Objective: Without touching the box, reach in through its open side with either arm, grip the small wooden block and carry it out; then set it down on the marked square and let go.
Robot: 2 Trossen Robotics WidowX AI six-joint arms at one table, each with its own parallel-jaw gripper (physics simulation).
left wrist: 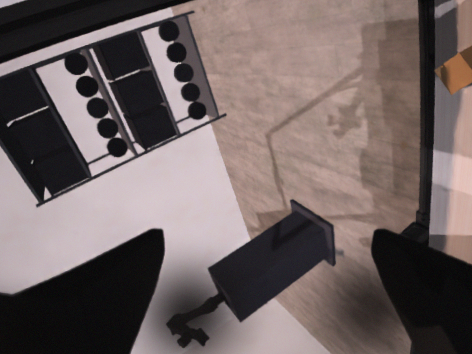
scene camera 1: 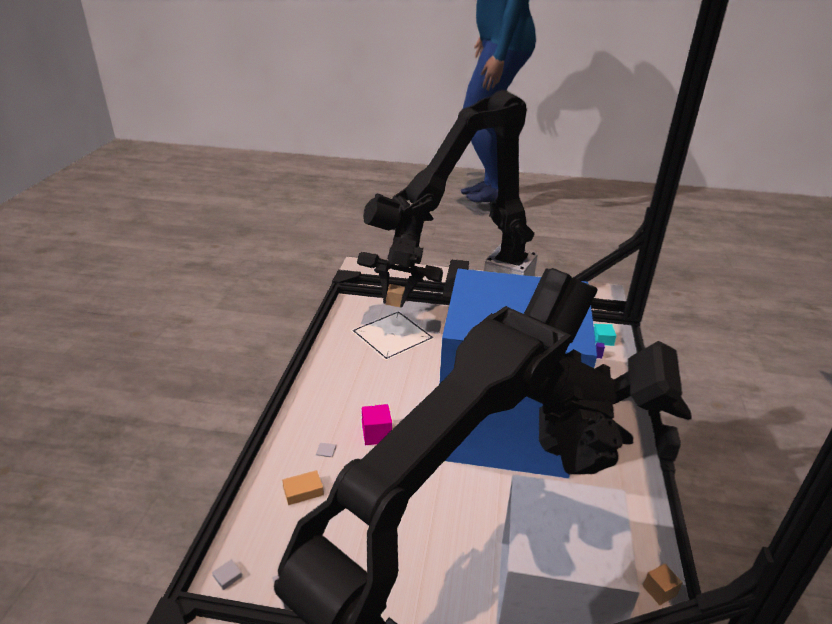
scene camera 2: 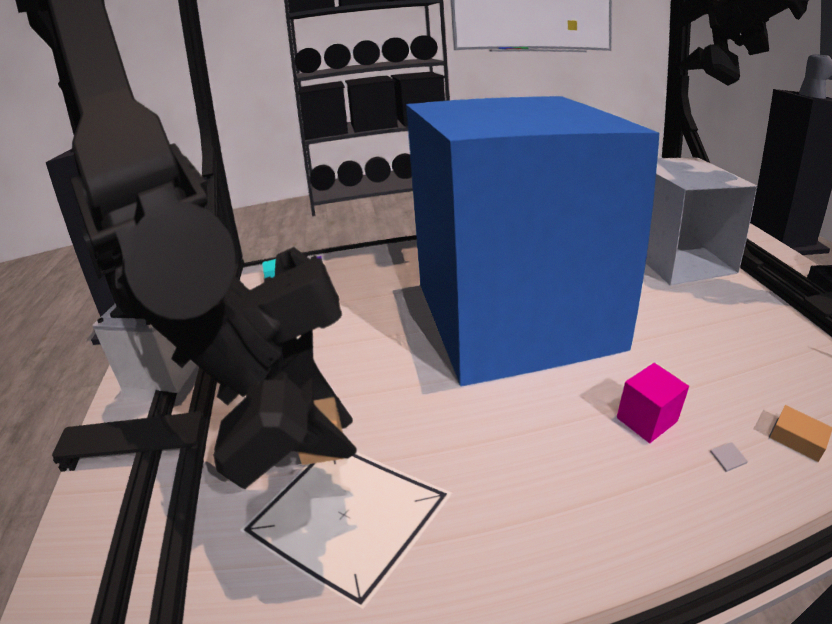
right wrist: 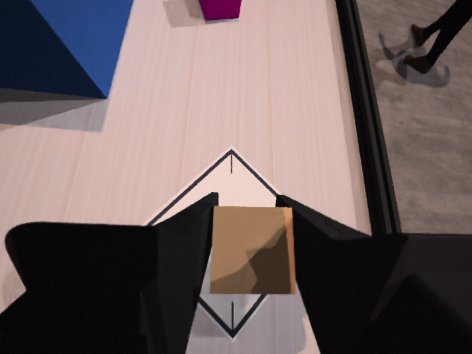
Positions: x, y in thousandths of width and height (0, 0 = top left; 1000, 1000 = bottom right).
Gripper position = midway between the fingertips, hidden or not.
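Observation:
Magenta cube (scene camera 1: 453, 674), (scene camera 2: 784, 642): visible in both of these views; in the left wrist view it is out of frame. A marked square (scene camera 2: 418, 841) is present as well. The left gripper appears at (scene camera 1: 793, 687), (scene camera 2: 814, 75) and (left wrist: 569, 679); the right gripper at (scene camera 1: 472, 490), (scene camera 2: 421, 703) and (right wrist: 524, 566).

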